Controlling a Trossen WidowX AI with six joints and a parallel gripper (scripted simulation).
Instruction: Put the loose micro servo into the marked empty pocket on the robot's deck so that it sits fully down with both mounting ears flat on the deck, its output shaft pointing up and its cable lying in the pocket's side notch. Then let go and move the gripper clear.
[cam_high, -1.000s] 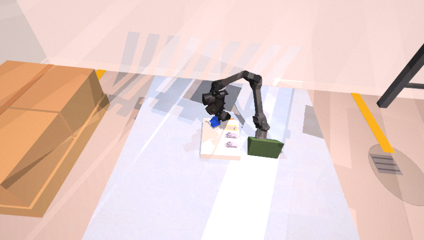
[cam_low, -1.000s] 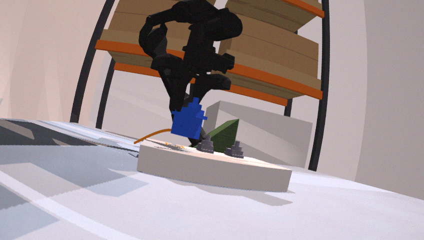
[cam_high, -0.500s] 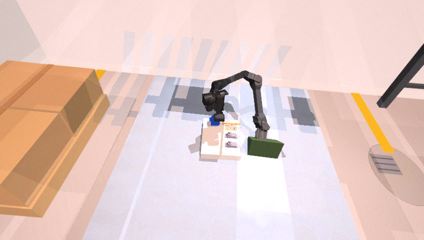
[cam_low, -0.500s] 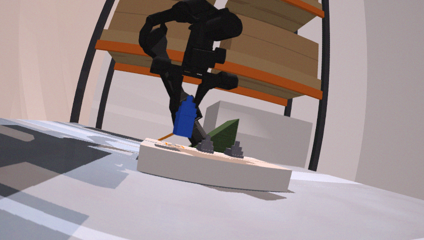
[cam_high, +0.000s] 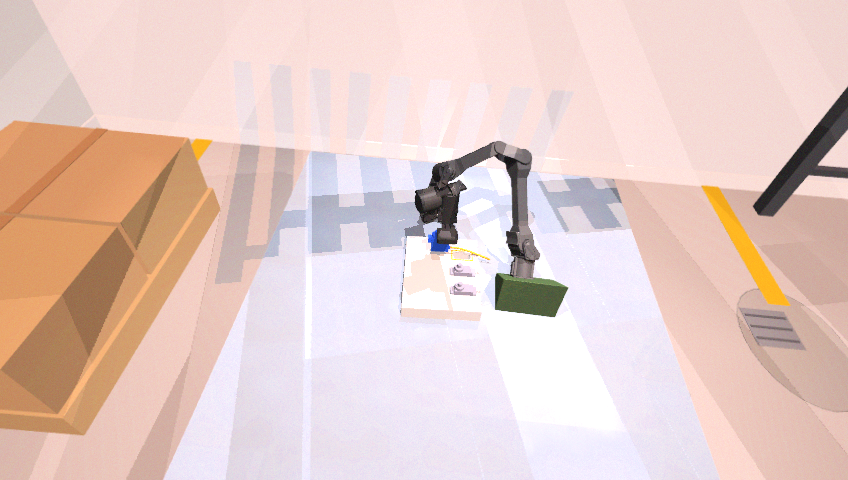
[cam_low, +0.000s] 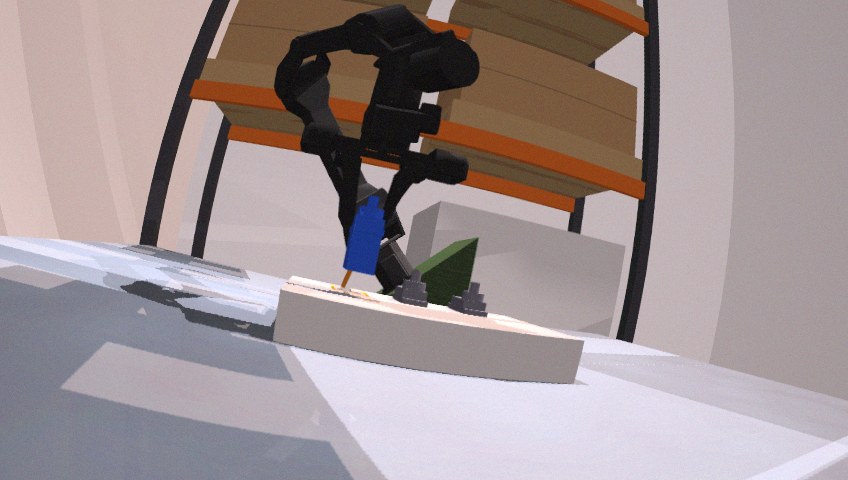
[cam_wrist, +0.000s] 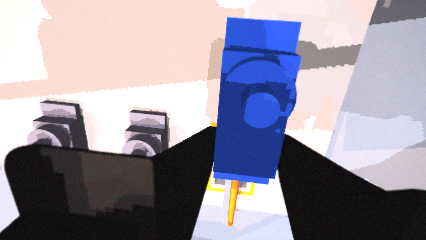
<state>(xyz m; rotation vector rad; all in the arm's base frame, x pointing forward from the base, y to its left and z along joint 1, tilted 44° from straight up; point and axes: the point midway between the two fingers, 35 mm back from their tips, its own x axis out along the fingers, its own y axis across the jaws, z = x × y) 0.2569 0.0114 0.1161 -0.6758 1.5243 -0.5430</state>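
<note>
The pale deck lies 10 cm below my gripper tip, 8 cm to the left of it and 4 cm ahead of it.
</note>
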